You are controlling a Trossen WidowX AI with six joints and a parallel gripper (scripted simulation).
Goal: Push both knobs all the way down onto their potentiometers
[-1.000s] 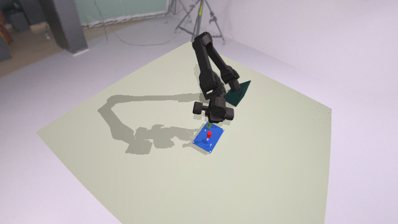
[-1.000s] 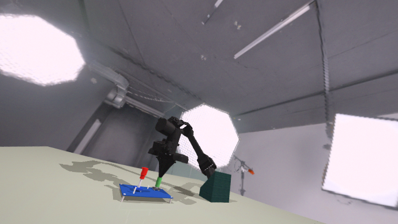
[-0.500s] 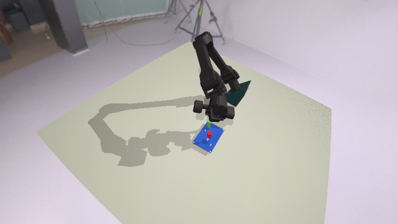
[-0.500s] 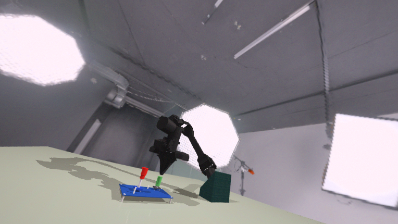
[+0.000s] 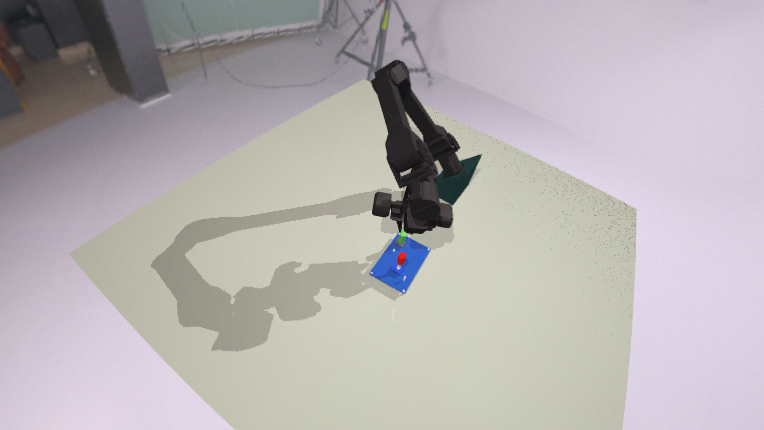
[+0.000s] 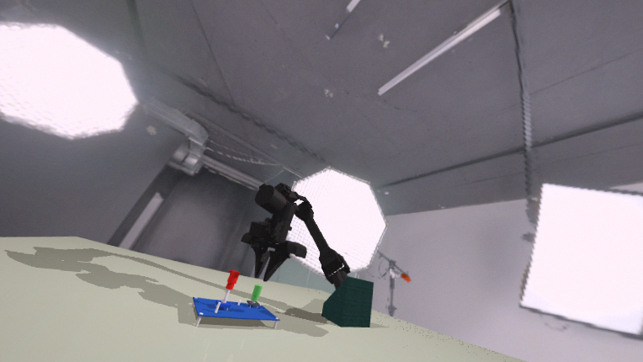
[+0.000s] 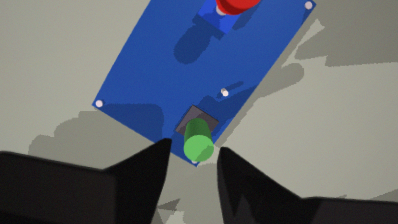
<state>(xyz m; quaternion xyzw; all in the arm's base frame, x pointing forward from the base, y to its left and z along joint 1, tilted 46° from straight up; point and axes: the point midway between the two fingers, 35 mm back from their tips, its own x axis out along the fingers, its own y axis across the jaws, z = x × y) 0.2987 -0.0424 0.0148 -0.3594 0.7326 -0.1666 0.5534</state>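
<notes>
Right now my gripper tip is 3 cm above the green knob and 1 cm to the left of it.
</notes>
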